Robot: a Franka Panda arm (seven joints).
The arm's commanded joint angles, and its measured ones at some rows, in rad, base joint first. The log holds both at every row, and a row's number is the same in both.
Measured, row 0:
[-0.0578 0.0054 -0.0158 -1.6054 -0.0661 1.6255 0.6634]
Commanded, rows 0 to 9:
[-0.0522 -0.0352 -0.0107 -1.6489 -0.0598 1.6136 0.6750]
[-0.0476 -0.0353 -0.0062 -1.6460 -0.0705 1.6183 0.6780]
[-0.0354 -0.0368 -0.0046 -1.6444 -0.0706 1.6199 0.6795]
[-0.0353 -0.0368 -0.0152 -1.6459 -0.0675 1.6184 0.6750]
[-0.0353 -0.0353 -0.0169 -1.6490 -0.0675 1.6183 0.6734]
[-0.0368 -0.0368 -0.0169 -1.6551 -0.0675 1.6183 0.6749]
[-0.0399 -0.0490 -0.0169 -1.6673 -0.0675 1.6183 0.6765]
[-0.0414 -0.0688 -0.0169 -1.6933 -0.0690 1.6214 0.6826]
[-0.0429 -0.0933 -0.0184 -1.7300 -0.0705 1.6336 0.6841]
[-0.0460 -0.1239 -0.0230 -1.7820 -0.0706 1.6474 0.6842]
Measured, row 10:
[-0.0413 -0.0303 -0.0186 -1.6540 -0.0662 1.6195 0.6634]
